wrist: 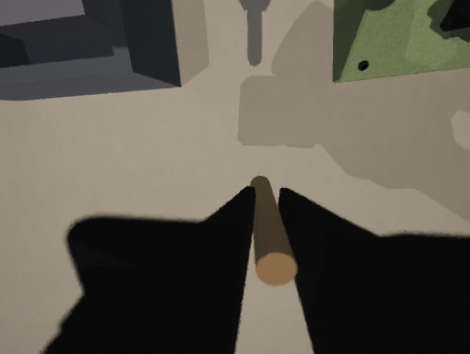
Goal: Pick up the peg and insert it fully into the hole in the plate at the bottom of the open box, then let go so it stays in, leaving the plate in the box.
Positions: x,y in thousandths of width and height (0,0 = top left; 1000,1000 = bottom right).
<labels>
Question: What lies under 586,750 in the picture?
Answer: A round peg.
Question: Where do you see a dark grey box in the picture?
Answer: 299,154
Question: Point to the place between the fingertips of my gripper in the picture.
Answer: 567,552
</labels>
